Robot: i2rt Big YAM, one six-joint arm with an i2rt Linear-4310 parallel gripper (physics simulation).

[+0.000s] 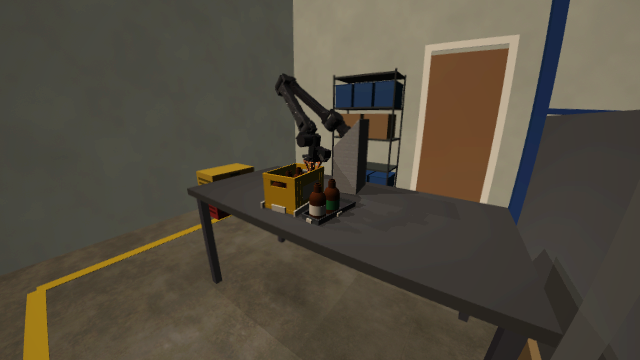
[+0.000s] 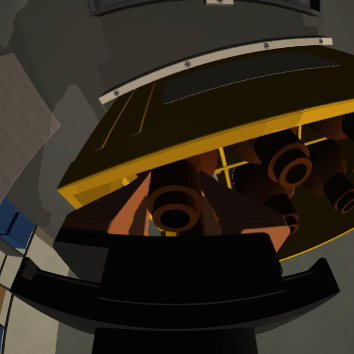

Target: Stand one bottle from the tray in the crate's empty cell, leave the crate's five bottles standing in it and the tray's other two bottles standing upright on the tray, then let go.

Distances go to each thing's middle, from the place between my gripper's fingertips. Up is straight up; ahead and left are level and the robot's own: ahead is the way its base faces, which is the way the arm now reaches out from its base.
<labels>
The light strip point(image 2: 202, 57) is 130 mm below my hand, 80 mm ahead of it and 60 mm to the left of it.
</labels>
